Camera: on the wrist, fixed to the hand. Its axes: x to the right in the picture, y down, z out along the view.
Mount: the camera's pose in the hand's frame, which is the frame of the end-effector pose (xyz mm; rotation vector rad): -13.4 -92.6 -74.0 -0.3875 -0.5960 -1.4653
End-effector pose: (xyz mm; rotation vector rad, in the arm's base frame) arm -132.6 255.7 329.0 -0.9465 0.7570 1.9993
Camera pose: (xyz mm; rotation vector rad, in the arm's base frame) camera -23.3 242.0 283.2 -0.6631 -0.6000 0.9337
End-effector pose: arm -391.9 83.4 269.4 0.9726 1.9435 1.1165
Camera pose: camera -471.6 10.9 218.2 -0.3831 1.2805 0.2176
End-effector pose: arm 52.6 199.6 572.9 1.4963 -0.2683 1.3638
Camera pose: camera 72.3 291.0 498.8 1.2040 0.2016 -0.2921
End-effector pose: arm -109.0 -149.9 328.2 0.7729 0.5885 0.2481
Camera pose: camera -163.1 -176.9 225.4 -0.1073 0.3878 -1.1545
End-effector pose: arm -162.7 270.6 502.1 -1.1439 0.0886 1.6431
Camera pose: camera -44.8 257.6 515.2 -0.5769 -1.2070 0.5602
